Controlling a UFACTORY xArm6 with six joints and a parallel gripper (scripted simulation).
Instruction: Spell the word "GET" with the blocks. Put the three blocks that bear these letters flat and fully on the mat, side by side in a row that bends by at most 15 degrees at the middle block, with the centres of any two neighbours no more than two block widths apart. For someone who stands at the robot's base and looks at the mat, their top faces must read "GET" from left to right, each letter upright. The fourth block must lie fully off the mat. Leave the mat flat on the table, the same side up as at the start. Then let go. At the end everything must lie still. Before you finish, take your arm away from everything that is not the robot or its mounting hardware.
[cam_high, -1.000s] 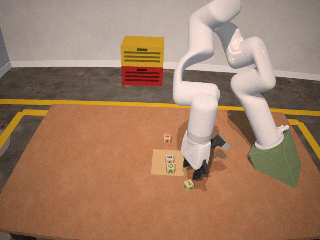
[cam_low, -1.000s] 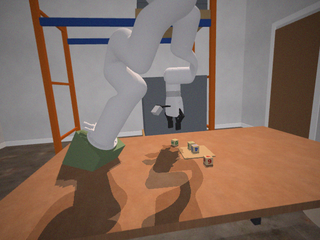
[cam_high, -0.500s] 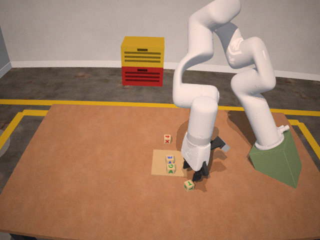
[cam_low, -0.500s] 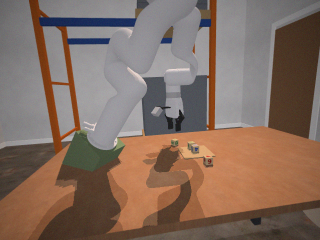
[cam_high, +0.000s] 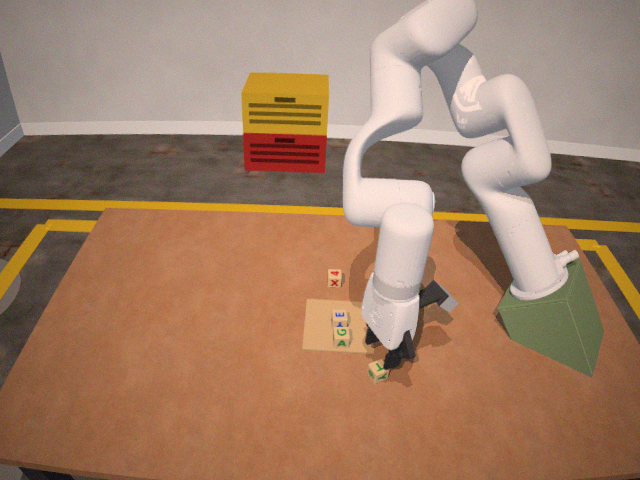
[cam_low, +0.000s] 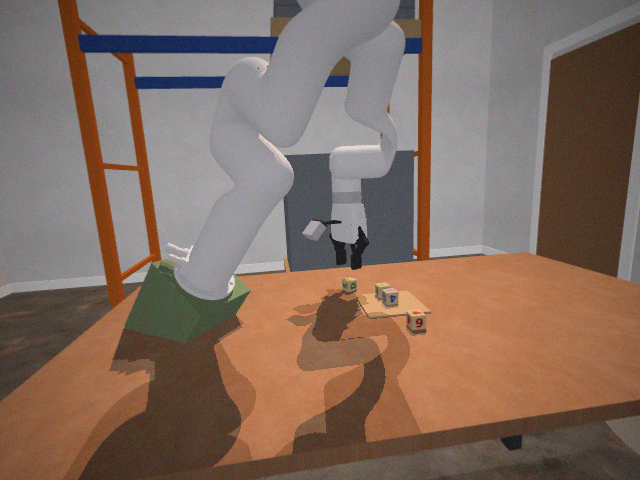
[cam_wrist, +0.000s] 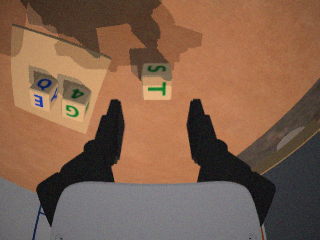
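Right now my hand is 70 mm above the t block. The rest, counted from my hand: tan mat: 50 mm ahead, 130 mm to the right, 80 mm below; then e block: 50 mm ahead, 130 mm to the right, 60 mm below; then g block: 60 mm ahead, 90 mm to the right, 60 mm below.
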